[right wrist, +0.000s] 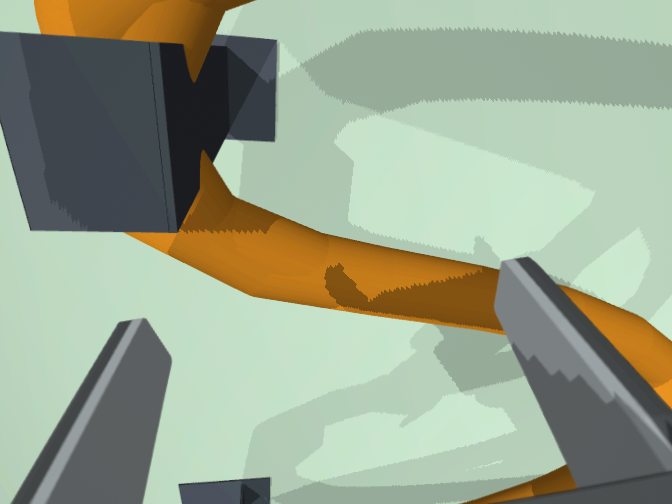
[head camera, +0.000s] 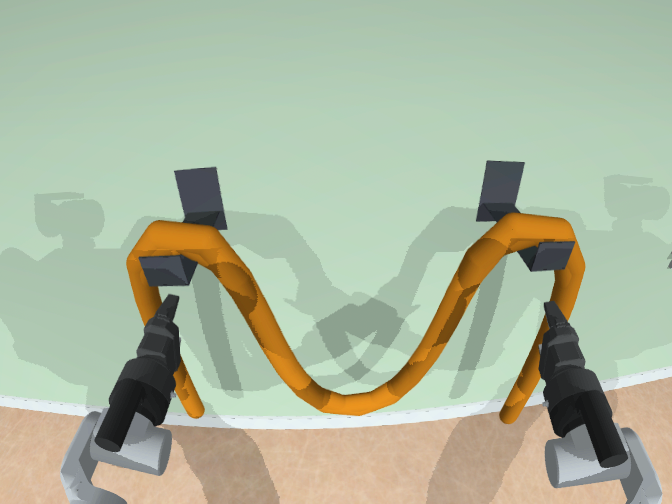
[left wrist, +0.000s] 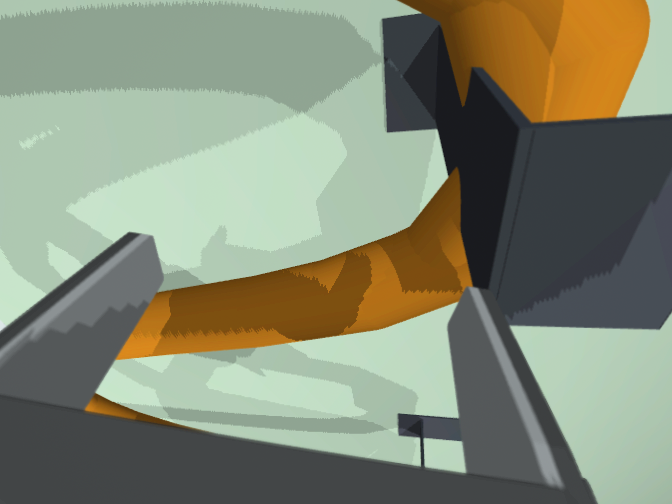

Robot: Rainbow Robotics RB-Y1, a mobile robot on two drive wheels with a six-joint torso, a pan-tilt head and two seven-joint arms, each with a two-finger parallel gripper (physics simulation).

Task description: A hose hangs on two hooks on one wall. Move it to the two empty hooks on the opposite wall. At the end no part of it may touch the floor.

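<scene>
An orange hose [head camera: 347, 398] hangs on two dark hooks on the pale green wall, the left hook [head camera: 168, 269] and the right hook [head camera: 548, 253]. It sags in a deep loop between them, and its two ends hang down outside the hooks, just above the floor line. My left gripper [head camera: 169, 304] is open and empty, just below the left hook beside the hose's hanging end. My right gripper [head camera: 549, 311] is open and empty, just below the right hook. The left wrist view shows the hose [left wrist: 303, 298] beyond the spread fingers. The right wrist view shows the same [right wrist: 347, 276].
A white skirting strip [head camera: 336, 420] runs along the foot of the wall above the tan floor [head camera: 347, 466]. Dark back plates of the hooks [head camera: 199, 196] [head camera: 500, 189] sit on the wall. Robot shadows fall across the wall.
</scene>
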